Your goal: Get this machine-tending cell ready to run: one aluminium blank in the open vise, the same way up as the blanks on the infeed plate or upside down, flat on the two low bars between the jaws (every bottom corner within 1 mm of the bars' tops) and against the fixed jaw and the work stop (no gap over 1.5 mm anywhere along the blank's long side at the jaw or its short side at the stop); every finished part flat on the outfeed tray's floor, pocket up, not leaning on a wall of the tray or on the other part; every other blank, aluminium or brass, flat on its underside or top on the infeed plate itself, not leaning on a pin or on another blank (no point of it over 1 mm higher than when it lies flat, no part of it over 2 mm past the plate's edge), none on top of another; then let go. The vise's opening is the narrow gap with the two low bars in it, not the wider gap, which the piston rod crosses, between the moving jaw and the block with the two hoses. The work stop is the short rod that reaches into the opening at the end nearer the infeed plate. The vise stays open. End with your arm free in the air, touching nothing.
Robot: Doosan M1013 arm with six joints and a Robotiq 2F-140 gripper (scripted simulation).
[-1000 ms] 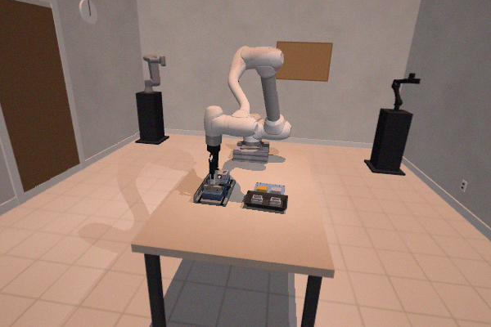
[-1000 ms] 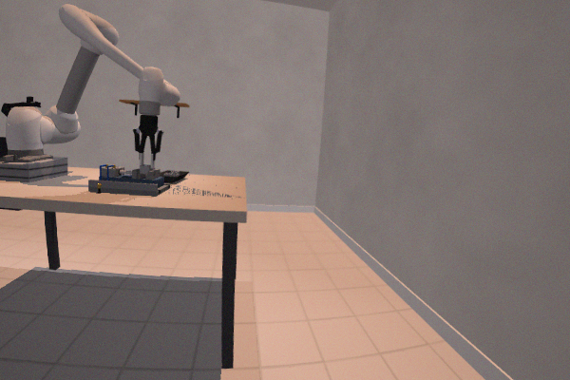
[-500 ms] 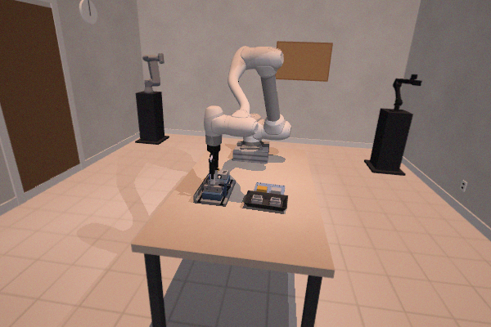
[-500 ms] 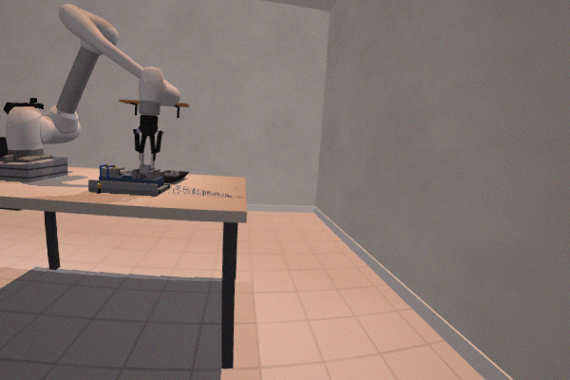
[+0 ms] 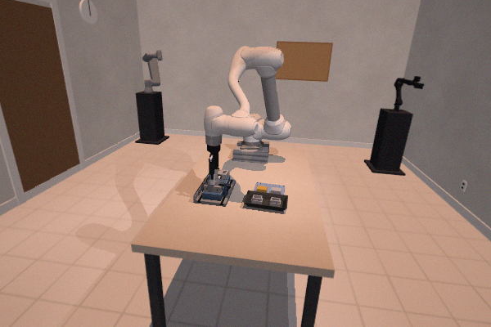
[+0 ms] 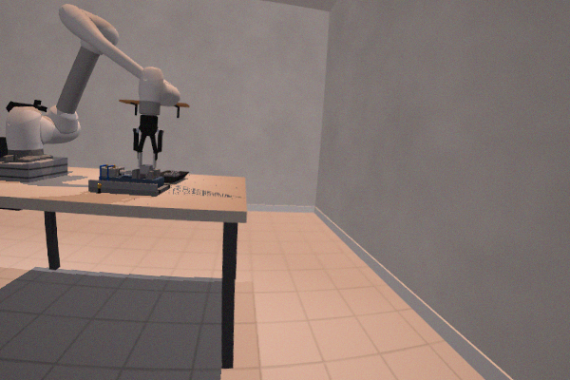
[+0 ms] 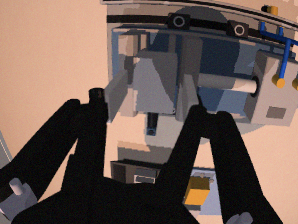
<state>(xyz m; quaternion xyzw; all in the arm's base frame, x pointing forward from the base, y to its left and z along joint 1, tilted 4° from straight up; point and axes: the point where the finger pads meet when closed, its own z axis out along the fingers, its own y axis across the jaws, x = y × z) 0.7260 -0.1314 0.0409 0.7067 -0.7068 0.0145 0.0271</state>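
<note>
My hand is 4 cm above the grey aluminium blank. The rest, counted from my hand: vise: 10 cm below, 7 cm behind; piston rod: 9 cm behind, 6 cm below; brass blank: 28 cm to the left, 11 cm below, 10 cm behind.
</note>
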